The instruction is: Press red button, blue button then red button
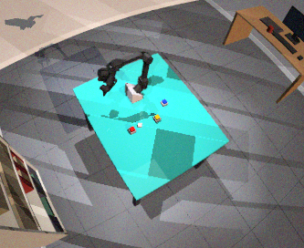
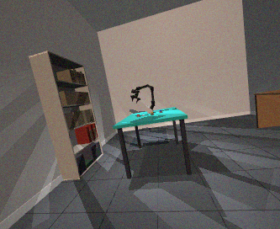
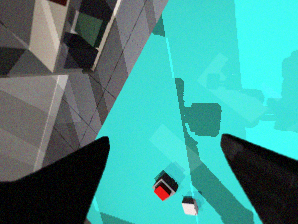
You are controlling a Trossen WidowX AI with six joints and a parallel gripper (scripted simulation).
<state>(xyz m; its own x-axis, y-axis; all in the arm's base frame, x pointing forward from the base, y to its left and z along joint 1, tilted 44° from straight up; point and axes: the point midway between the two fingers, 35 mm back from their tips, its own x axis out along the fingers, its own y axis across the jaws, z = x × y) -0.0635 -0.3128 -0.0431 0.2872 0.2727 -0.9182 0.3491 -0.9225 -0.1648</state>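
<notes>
Now: gripper tip 27 cm short of the red button, 20 cm above it and 4 cm to the right of it. From my gripper tip the other things lie so: white block: 27 cm ahead, 23 cm below, 12 cm to the left; yellow button: 30 cm ahead, 26 cm to the left, 20 cm below; blue button: 41 cm to the left, 23 cm ahead, 20 cm below.
</notes>
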